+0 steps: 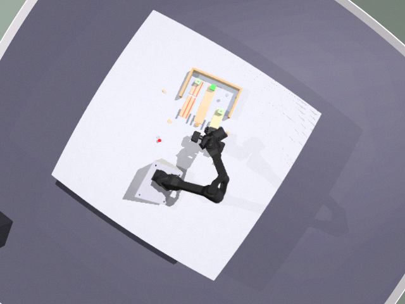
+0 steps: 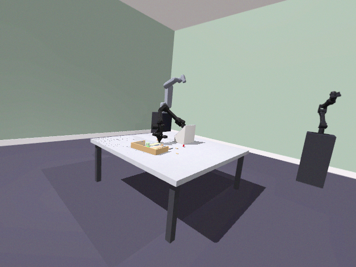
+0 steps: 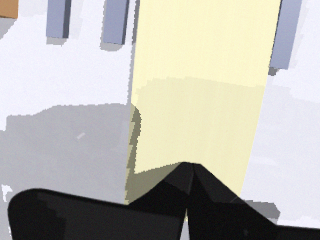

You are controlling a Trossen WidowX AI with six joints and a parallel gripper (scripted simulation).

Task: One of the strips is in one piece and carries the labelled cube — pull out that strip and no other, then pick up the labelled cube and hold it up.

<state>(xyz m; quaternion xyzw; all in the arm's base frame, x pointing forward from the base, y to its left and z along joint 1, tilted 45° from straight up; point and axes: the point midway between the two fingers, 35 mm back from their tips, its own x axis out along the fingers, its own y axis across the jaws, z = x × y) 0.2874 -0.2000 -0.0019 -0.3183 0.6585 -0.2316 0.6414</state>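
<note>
My gripper tip is now 9 cm short of the pale yellow strip and 1 cm to the right of it. The rest, counted from my gripper tip: red dot: 26 cm to the left, 14 cm behind, 1 cm above; then grey disc: 29 cm ahead, 6 cm above, 4 cm to the left.
</note>
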